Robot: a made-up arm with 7 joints.
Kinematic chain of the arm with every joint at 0, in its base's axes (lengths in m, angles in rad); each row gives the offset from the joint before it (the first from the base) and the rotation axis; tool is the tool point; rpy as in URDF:
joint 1: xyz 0.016 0.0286 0.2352 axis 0 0.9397 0.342
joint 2: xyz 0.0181 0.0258 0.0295 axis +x
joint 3: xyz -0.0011 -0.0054 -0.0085 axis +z
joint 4: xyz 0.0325 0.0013 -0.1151 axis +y
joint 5: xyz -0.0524 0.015 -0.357 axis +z
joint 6: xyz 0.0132 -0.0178 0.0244 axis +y
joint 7: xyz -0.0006 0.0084 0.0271 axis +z
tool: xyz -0.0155 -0.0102 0.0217 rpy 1.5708 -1.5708 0
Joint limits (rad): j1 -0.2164..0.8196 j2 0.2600..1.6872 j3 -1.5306..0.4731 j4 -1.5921..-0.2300 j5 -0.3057..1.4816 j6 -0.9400..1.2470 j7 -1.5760..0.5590
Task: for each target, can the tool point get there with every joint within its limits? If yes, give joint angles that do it. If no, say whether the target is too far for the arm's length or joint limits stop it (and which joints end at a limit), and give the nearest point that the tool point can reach.
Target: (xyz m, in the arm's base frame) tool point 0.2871 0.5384 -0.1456
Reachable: no: too far | nearest point 0.1964 0.3821 -0.0130 | short by 0.224 m
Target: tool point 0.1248 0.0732 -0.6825
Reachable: no: too far | nearest point 0.0683 0.0690 -0.1987 | short by 0.487 m
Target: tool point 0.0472 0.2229 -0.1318
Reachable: yes | joints 0.2610 0.4142 -0.0085 -0.5262 0.1435 -0.2570 -0.4744
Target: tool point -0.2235 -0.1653 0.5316
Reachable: no: joint limits stop it (at a limit: joint 1, joint 2, joint 3, joint 4, joint 5, joint 7) | nearest point -0.0375 -0.2478 0.0723 | short by 0.502 m
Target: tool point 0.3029 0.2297 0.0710
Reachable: yes | joints 0.0873 0.5341 0.1527 -1.2834 1.1125 0.2792 0.0834
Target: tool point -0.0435 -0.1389 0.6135
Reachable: no: joint limits stop it (at a limit: joint 1, joint 2, joint 3, joint 4, joint 6, joint 7) | nearest point 0.2627 0.1342 0.5365 | short by 0.417 m
